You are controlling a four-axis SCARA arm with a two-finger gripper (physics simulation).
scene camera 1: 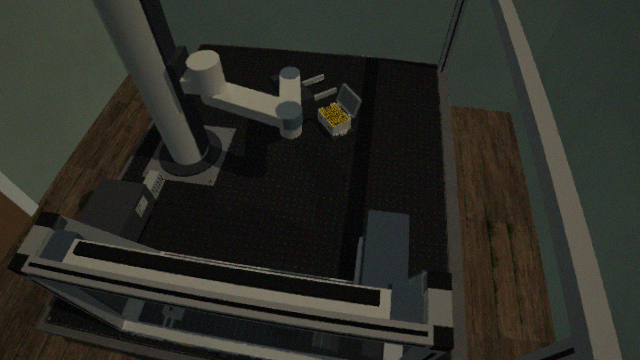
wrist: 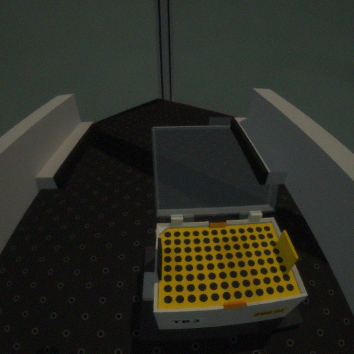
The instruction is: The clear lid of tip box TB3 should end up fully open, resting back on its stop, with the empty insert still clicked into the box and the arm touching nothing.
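Places are measured from the arm's base along level axes (x ahead, y left, z up), in centimetres.
Where they show: gripper, fingertip midpoint: (scene camera 1: 329, 83); arm's base, origin of the base link: (scene camera 1: 191, 153).
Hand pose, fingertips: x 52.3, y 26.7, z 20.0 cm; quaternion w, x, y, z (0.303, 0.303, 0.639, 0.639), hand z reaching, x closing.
Things, the pixels of their top centre, and the offset from my fingertips. "spot": a spot on its surface instead. Level surfaces: height alone.
- tip box TB3, middle of its top: (scene camera 1: 334, 113) dx +2.6, dy -3.9, dz -12.1 cm
- yellow insert, middle of its top: (scene camera 1: 334, 111) dx +2.6, dy -3.9, dz -11.3 cm
- dark cabinet, surface spot: (scene camera 1: 115, 202) spot: dx -62.9, dy -60.3, dz -7.3 cm
- blue-grey block, surface spot: (scene camera 1: 389, 245) spot: dx +21.9, dy -80.4, dz +30.1 cm
- frame beam, middle of its top: (scene camera 1: 217, 277) dx -7.3, dy -91.6, dz +30.9 cm
- perforated board, its level: dz -18.7 cm
The tip box TB3 (scene camera 1: 342, 129) (wrist: 205, 319) stands upright on the dark board. Its clear lid (scene camera 1: 349, 100) (wrist: 200, 167) is swung up and leans back behind the hinges; whether it rests on its stop cannot be told. The yellow insert (scene camera 1: 334, 115) (wrist: 220, 265) lies level in the box, its holes dark, with orange clips at the front and back edges. My gripper (scene camera 1: 330, 83) (wrist: 162, 107) is shut to its narrowest, with an empty gap between its fingers. It is beside the lid in the scene view. The right finger overlaps the lid's upper right corner in the wrist view; contact there cannot be told.
The arm's white column (scene camera 1: 160, 95) stands at the left. A dark cabinet (scene camera 1: 115, 202) is at the front left and a blue-grey block (scene camera 1: 389, 245) at the front right. A frame beam (scene camera 1: 225, 290) crosses the front of the perforated board (scene camera 1: 280, 210) (wrist: 60, 280).
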